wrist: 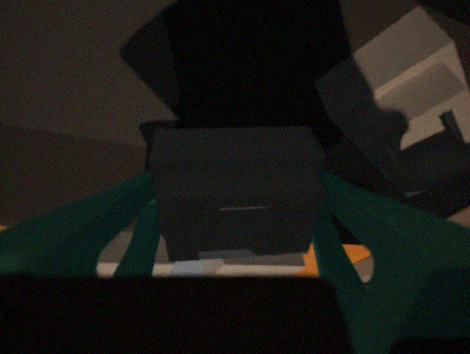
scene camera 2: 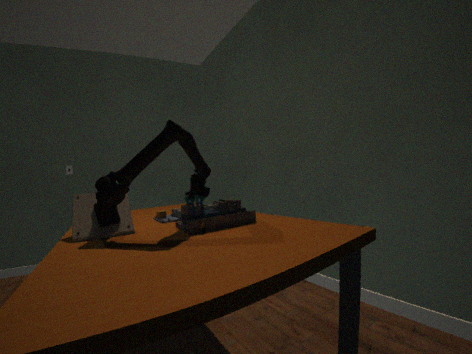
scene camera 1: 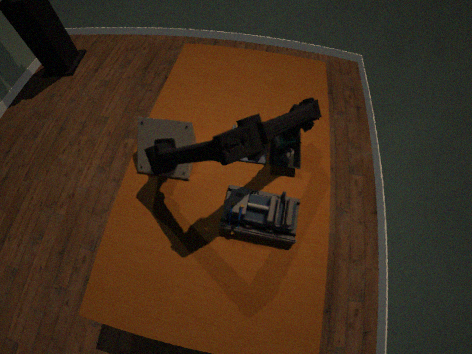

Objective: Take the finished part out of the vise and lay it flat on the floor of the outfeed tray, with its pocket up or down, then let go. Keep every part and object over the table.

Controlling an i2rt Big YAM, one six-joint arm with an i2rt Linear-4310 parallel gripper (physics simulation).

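Frame: origin at the arm's base, x left, y up, z ahead, level; metres.
Seen in the pictures: gripper, between the fingertips: (wrist: 235,178) (scene camera 1: 278,142); arm's base, origin of its link: (scene camera 2: 106,214).
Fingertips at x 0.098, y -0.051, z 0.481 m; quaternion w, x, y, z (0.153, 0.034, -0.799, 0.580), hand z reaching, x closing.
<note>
Pixels of each thing's top centre, then the offset from my fingertips to it. "pt": a spot on its surface instead.
- finished part, centre of its top: (wrist: 245,250) dy +0.035, dx +0.003, dz +0.007 m
- outfeed tray, a spot on its surface: (scene camera 1: 283,166) pt dy +0.010, dx -0.126, dz +0.014 m
- vise, centre of its top: (scene camera 1: 263,207) (scene camera 2: 213,201) dy +0.067, dx -0.328, dz -0.083 m
- light grey stepped part, centre of its top: (wrist: 430,155) (scene camera 1: 288,152) dy +0.015, dx -0.059, dz +0.041 m
- small yellow block, centre of its top: (scene camera 2: 161,211) dy +0.012, dx +0.059, dz -0.174 m
My gripper (scene camera 2: 195,204) (wrist: 235,178) points down, its green fingers shut on the sides of the finished part (wrist: 237,220), a dark grey block. In scene camera 1 they are over the outfeed tray (scene camera 1: 283,171), mostly hidden under the arm. In the wrist view the dark tray floor lies behind the block; the gap between them cannot be judged. Which way the pocket faces cannot be told. The vise (scene camera 1: 273,210) (scene camera 2: 220,221) stands beside the tray, its jaws and screw showing in scene camera 1.
Another light grey stepped part (wrist: 400,50) lies in the tray close to the held block, at upper right in the wrist view. A small yellow block (scene camera 2: 161,214) on a pale blue plate is left of the vise in scene camera 2. The arm's base plate (scene camera 1: 180,131) (scene camera 2: 85,220) stands at the left.
</note>
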